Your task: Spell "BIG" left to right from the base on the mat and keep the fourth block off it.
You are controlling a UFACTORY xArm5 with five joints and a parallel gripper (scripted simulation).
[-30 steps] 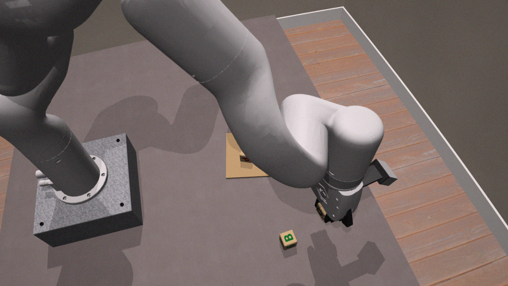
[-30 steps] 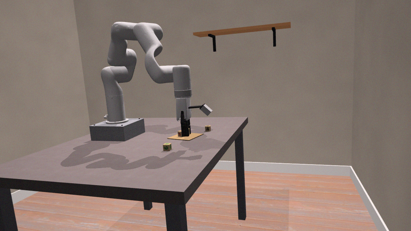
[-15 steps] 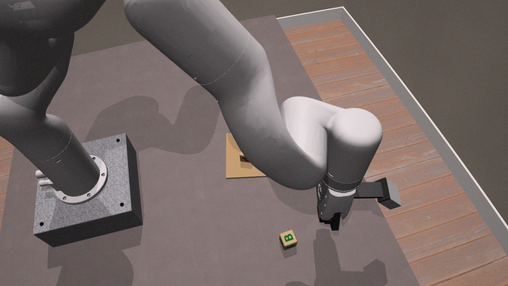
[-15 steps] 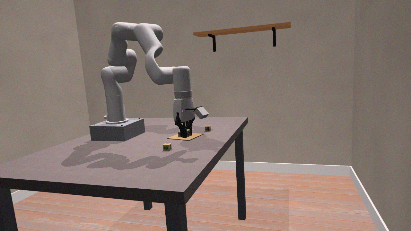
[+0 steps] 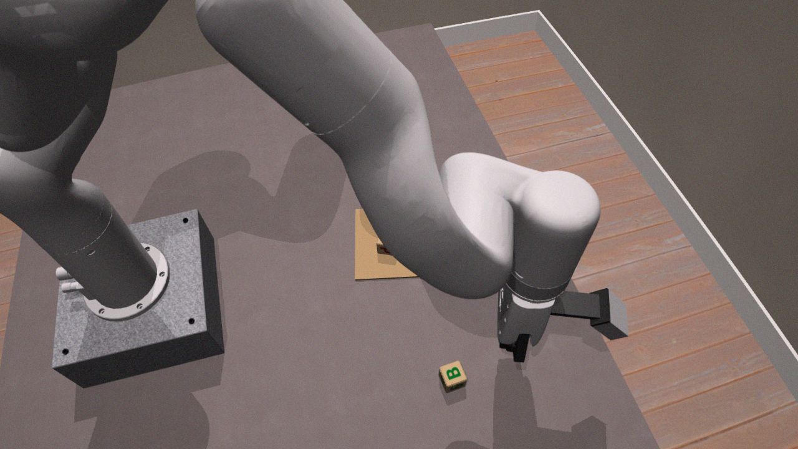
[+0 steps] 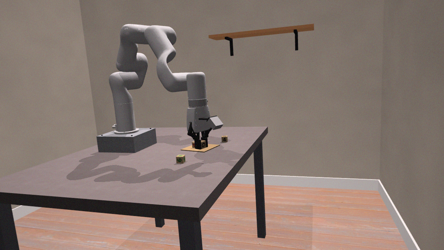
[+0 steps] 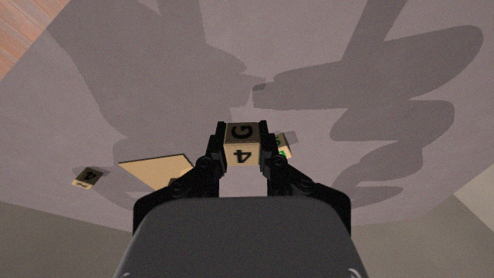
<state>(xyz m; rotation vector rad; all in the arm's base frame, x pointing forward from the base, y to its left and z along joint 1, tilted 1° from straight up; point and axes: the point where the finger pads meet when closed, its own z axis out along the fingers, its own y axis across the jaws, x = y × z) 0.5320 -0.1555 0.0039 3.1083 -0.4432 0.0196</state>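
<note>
Now: the G block 1 cm below my hand. Also, from my hand: tan mat: 13 cm behind, 22 cm to the left, 8 cm below; B block: 9 cm behind, 3 cm to the right, 6 cm below.
</note>
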